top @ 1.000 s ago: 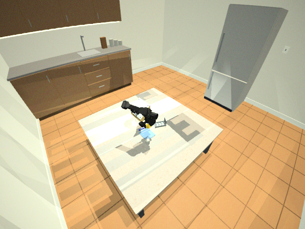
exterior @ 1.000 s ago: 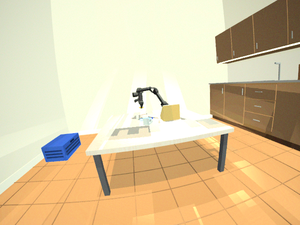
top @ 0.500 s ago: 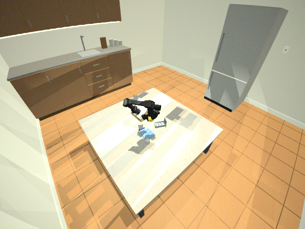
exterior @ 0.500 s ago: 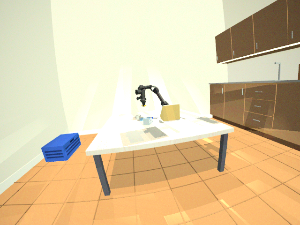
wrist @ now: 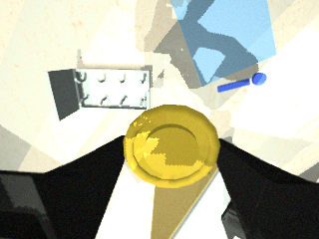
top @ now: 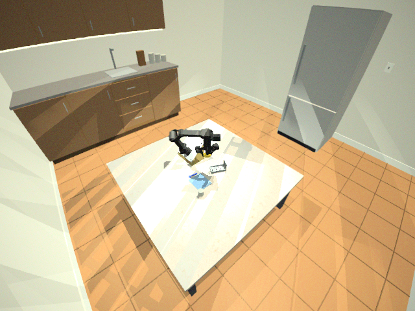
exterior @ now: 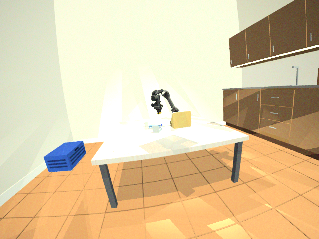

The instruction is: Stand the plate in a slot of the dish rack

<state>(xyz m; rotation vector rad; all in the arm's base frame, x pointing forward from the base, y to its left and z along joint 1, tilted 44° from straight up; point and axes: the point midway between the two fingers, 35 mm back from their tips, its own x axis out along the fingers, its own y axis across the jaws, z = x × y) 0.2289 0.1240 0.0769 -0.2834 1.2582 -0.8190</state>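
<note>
Now: the dish rack 40 mm ahead of my gripper tip, 90 mm to the left of it and 160 mm below it. Round my gripper tip: small white cup 170 mm ahead, 190 mm to the right, 160 mm below; plate 10 mm above.
</note>
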